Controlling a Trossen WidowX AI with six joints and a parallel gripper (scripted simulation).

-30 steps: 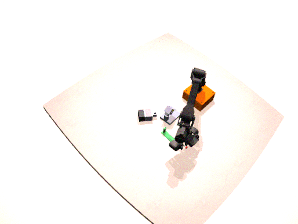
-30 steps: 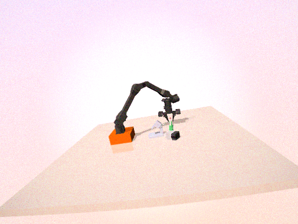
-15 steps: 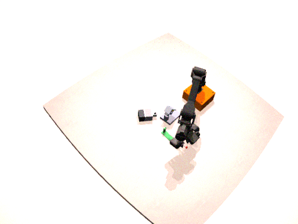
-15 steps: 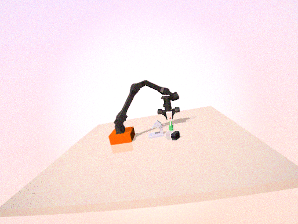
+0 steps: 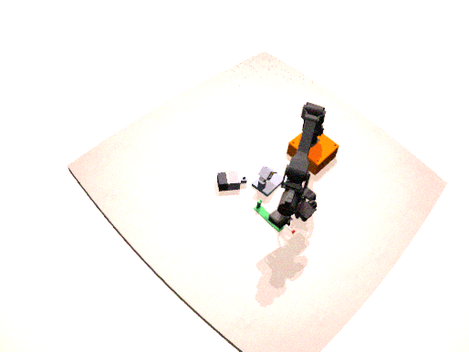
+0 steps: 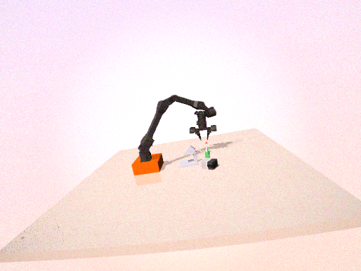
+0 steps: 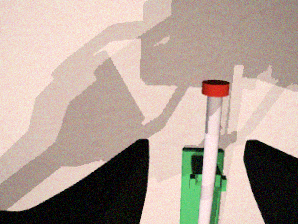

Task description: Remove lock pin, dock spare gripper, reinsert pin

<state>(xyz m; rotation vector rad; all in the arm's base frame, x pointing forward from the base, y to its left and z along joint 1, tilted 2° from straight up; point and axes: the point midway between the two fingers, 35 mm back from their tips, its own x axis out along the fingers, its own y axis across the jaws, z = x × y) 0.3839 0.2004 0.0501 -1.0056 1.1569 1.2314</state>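
The green cradle is 100 mm to the right of my gripper tip and 60 mm below it. From my gripper tip the other things lie so: pale grey mount: 210 mm to the right, 100 mm behind, 20 mm below; then spare gripper: 300 mm to the right, 60 mm below, 20 mm behind.
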